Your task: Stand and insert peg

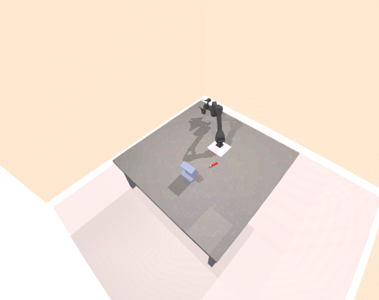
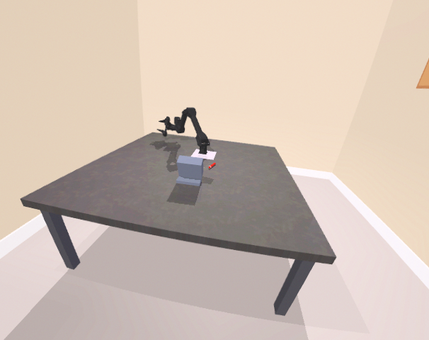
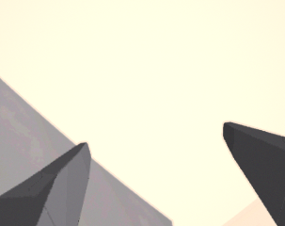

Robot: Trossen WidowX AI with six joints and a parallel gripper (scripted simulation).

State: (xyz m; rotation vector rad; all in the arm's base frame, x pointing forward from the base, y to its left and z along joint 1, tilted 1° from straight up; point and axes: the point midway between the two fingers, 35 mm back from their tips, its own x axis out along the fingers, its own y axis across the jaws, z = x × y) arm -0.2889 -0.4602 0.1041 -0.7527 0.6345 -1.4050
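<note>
My gripper tip is now 590 mm to the right of the red peg, 530 mm short of it and 110 mm above it. The rest, counted from my gripper tip: sloped panel (740 mm ahead, 500 mm to the left, 40 mm below).
</note>
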